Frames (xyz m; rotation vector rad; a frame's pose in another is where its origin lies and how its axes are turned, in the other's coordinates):
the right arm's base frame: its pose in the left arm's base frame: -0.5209 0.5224 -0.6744 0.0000 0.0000 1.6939
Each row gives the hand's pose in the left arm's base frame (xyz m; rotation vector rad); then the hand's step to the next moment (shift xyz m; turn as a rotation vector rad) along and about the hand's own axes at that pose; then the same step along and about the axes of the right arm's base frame.
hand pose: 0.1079 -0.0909 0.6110 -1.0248 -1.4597 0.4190
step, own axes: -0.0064 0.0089 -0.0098 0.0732 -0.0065 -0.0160
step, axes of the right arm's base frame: -0.0046 -0.0108 -0.0089 0.0456 -0.0284 0.0526
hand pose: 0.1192 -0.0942 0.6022 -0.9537 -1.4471 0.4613
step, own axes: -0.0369 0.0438 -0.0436 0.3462 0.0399 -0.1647
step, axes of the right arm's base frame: -0.0209 -0.0467 -0.0506 0.2196 -0.2399 0.2069
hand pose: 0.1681 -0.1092 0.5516 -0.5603 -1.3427 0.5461
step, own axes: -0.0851 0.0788 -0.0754 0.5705 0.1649 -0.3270
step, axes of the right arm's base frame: -0.0087 -0.0580 -0.1253 0.4262 -0.4541 0.2679
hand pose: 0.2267 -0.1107 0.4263 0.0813 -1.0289 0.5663
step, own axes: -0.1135 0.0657 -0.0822 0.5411 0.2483 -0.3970
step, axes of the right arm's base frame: 0.0375 0.0063 -0.1500 0.5070 -0.4676 0.1904
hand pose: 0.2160 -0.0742 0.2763 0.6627 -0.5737 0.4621
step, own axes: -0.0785 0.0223 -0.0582 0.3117 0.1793 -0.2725
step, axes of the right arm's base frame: 0.0444 0.0464 -0.0769 0.3475 -0.2708 0.0972
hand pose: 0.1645 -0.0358 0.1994 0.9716 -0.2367 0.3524
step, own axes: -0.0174 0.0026 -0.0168 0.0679 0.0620 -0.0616
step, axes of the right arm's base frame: 0.0141 0.0147 -0.0133 0.0904 -0.0518 0.0374
